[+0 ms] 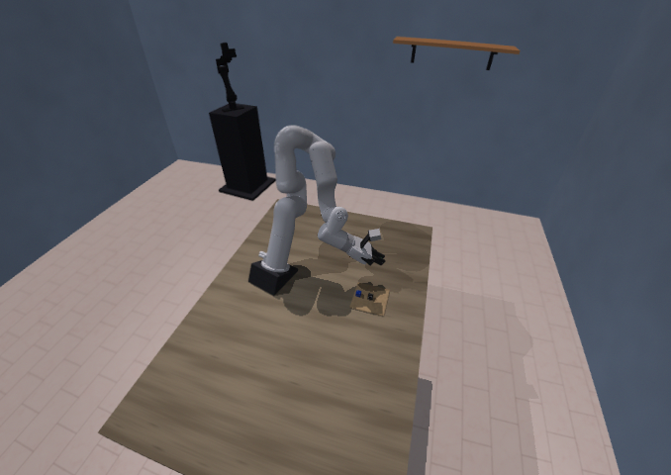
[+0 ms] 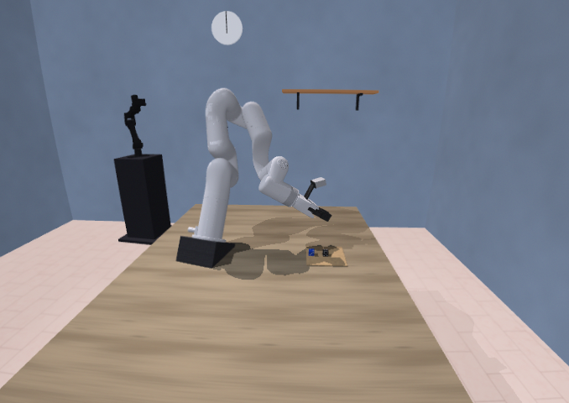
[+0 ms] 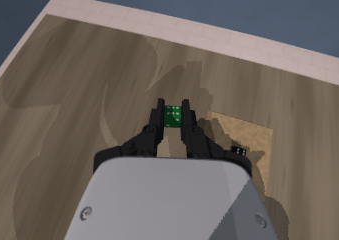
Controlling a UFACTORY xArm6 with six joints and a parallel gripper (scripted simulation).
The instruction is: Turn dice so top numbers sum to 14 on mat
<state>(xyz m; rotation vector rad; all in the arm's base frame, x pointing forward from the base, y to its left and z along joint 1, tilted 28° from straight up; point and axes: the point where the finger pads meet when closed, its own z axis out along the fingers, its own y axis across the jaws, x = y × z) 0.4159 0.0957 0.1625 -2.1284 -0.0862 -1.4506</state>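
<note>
Now: the blue die 13 cm to the right of my hand, 10 cm below it and 4 cm behind it. From my hand the other things lie so: black die: 13 cm to the right, 10 cm below, 1 cm ahead; then tan mat: 13 cm to the right, 11 cm below, 1 cm ahead; then green die: 1 cm below, 1 cm ahead.
</note>
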